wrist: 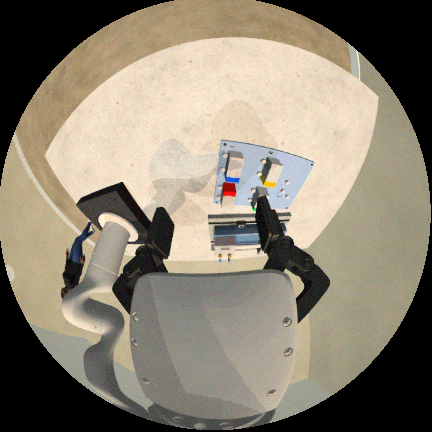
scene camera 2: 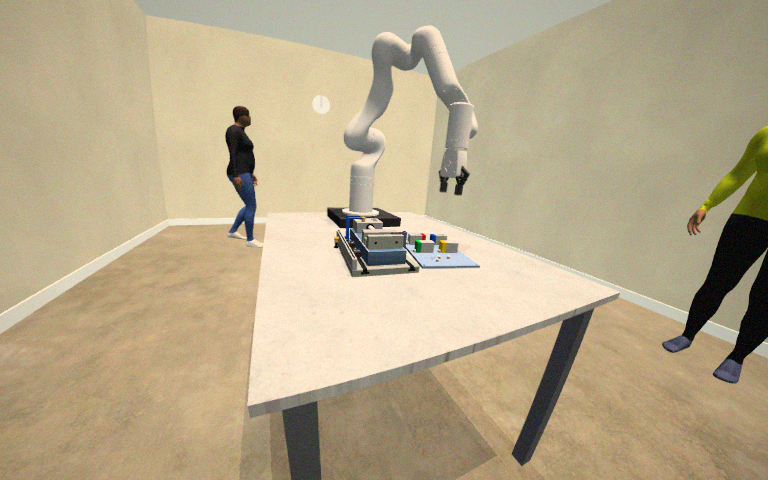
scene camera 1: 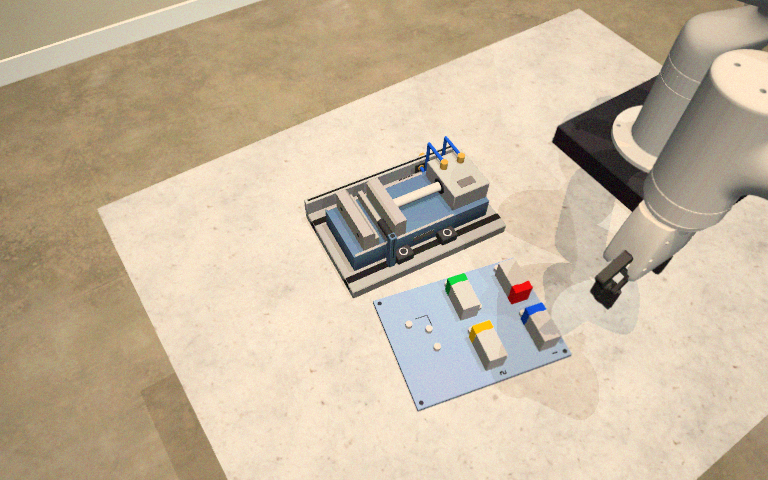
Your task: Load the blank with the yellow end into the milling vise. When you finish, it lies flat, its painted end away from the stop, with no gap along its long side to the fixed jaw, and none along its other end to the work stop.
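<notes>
The blank with the yellow end (scene camera 1: 489, 346) (scene camera 2: 450, 247) (wrist: 272, 170) lies on the light blue board (scene camera 1: 453, 379) (scene camera 2: 461, 262) (wrist: 300, 172), its yellow end toward the vise side. The milling vise (scene camera 1: 419, 217) (scene camera 2: 386, 255) (wrist: 237, 234) stands beside the board. Its two upright jaws, the outer one (scene camera 1: 355, 217) and the inner one (scene camera 1: 387, 204), have a narrow space between them with no blank in it. A blue upright post (scene camera 1: 391, 249) stands at the near end of that space. My gripper (scene camera 2: 451, 193) (wrist: 210, 210) is open and empty, high above the table. In scene camera 1 its fingers overlap each other.
Blanks with a green end (scene camera 1: 463, 298), a red end (scene camera 1: 518, 290) and a blue end (scene camera 1: 542, 328) lie on the board near the yellow one. Low pegs stand at its other side. Blue hoses (scene camera 1: 436, 150) rise from the vise's rear block. Two people stand beyond the table (scene camera 2: 339, 339).
</notes>
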